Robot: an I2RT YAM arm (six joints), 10 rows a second.
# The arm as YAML. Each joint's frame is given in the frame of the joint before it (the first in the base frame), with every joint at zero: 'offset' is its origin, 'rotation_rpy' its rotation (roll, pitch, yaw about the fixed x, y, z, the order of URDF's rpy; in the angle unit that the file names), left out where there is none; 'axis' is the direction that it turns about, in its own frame. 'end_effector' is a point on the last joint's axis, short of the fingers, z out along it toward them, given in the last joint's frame.
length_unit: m
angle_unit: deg
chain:
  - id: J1
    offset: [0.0, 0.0, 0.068]
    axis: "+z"
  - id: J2
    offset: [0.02, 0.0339, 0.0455]
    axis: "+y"
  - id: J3
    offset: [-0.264, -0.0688, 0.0]
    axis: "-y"
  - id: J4
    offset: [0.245, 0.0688, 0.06]
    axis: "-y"
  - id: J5
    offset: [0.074, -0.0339, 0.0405]
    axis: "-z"
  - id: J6
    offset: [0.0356, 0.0, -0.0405]
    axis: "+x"
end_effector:
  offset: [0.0, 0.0, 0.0]
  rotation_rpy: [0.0, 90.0, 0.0]
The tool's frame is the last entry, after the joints.
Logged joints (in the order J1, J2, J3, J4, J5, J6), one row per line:
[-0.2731 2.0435 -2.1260 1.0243 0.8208 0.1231]
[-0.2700 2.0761 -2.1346 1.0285 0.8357 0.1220]
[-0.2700 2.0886 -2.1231 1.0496 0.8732 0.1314]
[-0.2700 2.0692 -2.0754 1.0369 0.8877 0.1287]
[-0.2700 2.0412 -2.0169 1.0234 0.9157 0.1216]
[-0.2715 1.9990 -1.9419 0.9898 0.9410 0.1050]
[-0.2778 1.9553 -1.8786 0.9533 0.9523 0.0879]
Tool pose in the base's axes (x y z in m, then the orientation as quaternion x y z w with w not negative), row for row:
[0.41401 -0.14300 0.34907 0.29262 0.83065 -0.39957 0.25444]
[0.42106 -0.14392 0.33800 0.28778 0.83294 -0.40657 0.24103]
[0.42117 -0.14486 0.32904 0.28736 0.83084 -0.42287 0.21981]
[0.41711 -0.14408 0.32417 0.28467 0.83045 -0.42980 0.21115]
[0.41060 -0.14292 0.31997 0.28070 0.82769 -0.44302 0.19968]
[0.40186 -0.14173 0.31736 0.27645 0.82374 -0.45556 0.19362]
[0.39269 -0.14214 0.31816 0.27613 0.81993 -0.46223 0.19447]
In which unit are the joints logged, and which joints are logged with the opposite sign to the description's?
The joints are logged in radians. Opposite sign: J3, J4.
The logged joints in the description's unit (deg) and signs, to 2 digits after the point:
[-15.65 117.08 121.81 -58.69 47.03 7.05]
[-15.47 118.95 122.30 -58.93 47.88 6.99]
[-15.47 119.67 121.64 -60.14 50.03 7.53]
[-15.47 118.56 118.91 -59.41 50.86 7.37]
[-15.47 116.95 115.56 -58.64 52.47 6.97]
[-15.56 114.53 111.26 -56.71 53.92 6.02]
[-15.92 112.03 107.64 -54.62 54.56 5.04]

